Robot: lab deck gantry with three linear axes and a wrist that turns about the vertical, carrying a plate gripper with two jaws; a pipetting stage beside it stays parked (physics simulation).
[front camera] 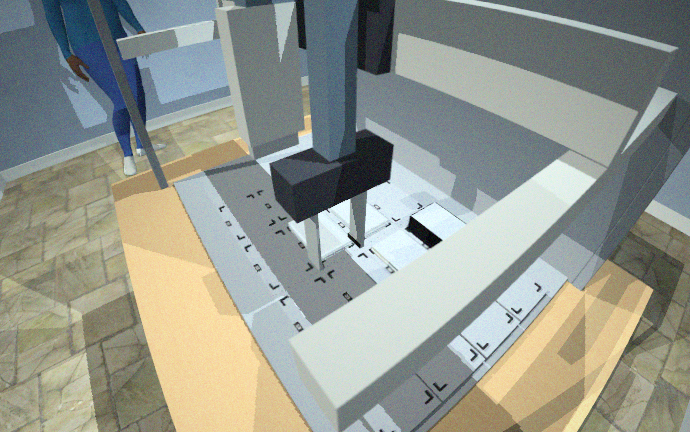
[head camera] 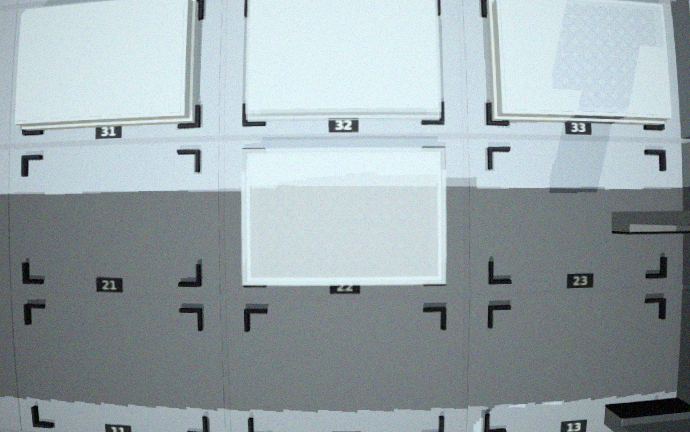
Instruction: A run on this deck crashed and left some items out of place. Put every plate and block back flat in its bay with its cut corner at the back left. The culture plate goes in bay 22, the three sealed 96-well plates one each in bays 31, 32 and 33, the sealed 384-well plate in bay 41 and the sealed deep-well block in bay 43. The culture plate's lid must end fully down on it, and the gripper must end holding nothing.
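Frame: origin at the robot's base, x right, y ahead, z up, level; millimetres.
Seen in the pictures: gripper, fingertip midpoint: (front camera: 336, 252) (head camera: 646, 318); robot's base at its link origin: (front camera: 220, 208) (head camera: 39, 421).
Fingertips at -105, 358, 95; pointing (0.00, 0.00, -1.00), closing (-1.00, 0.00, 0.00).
Offsets run from my fingertips to a thing's middle, as dx, dy, dz. "spot": to the spot under its first point.
The culture plate {-45, -130, -82} (head camera: 346, 228) (front camera: 325, 238) sits in bay 22 with its clear lid over it, edges lined up; whether the lid is fully down is hard to tell. Pale sealed plates lie in bay 31 {spot: -146, -289, -81} (head camera: 104, 66), bay 32 {spot: -145, -130, -81} (head camera: 343, 58) (front camera: 367, 218) and bay 33 {spot: -142, -8, -81} (head camera: 529, 66) (front camera: 399, 250). The deep-well block {-259, +34, -74} (front camera: 442, 219), white on top with a black side, stands behind the bay 33 plate. The 384-well plate cannot be made out. My gripper (front camera: 339, 256) (head camera: 649, 318) is open and empty, over the bay 23 side, right of the culture plate, one jaw behind the other.
A thick pale beam (front camera: 432, 284) crosses the front view and hides part of the deck. A grey column (front camera: 269, 86) stands at the back left. Black corner marks surround bay 21 {spot: +1, -294, -95} (head camera: 109, 284), bay 23 {spot: +1, +34, -95} (head camera: 580, 280) and bay 13 {spot: +108, +33, -95} (head camera: 573, 426). A person (front camera: 119, 76) stands beyond the bench.
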